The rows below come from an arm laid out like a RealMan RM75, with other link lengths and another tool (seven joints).
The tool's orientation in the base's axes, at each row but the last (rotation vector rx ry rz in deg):
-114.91 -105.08 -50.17
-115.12 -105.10 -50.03
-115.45 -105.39 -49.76
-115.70 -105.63 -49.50
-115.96 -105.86 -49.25
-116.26 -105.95 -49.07
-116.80 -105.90 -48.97
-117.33 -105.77 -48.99
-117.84 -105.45 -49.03
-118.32 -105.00 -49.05
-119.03 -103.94 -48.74
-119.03 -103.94 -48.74
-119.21 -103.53 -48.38
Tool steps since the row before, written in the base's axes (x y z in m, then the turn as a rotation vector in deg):
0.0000 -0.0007 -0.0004 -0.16 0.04 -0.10
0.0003 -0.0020 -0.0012 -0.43 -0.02 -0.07
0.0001 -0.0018 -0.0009 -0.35 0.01 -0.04
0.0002 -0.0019 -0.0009 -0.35 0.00 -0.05
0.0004 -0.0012 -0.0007 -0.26 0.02 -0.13
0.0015 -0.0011 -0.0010 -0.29 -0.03 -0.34
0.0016 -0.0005 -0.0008 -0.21 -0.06 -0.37
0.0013 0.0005 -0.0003 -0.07 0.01 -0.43
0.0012 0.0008 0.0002 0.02 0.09 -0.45
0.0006 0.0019 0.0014 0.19 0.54 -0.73
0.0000 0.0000 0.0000 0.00 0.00 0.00
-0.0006 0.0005 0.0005 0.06 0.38 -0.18
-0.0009 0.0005 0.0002 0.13 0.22 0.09
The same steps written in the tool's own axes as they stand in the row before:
-0.0008 0.0000 -0.0001 -0.03 -0.18 0.06
-0.0023 0.0004 -0.0002 -0.06 -0.43 -0.06
-0.0020 0.0002 -0.0003 -0.02 -0.35 -0.05
-0.0021 0.0003 -0.0003 -0.03 -0.35 -0.05
-0.0014 0.0004 0.0000 -0.06 -0.28 0.05
-0.0015 0.0014 0.0005 -0.23 -0.34 0.18
-0.0008 0.0015 0.0008 -0.27 -0.27 0.21
0.0003 0.0011 0.0008 -0.24 -0.15 0.33
0.0008 0.0011 0.0006 -0.18 -0.08 0.41
0.0024 0.0005 0.0001 0.03 -0.05 0.93
0.0000 0.0000 0.0000 0.00 0.00 0.00
0.0007 -0.0006 -0.0003 0.21 -0.05 0.37
0.0005 -0.0009 -0.0001 0.24 0.10 0.08

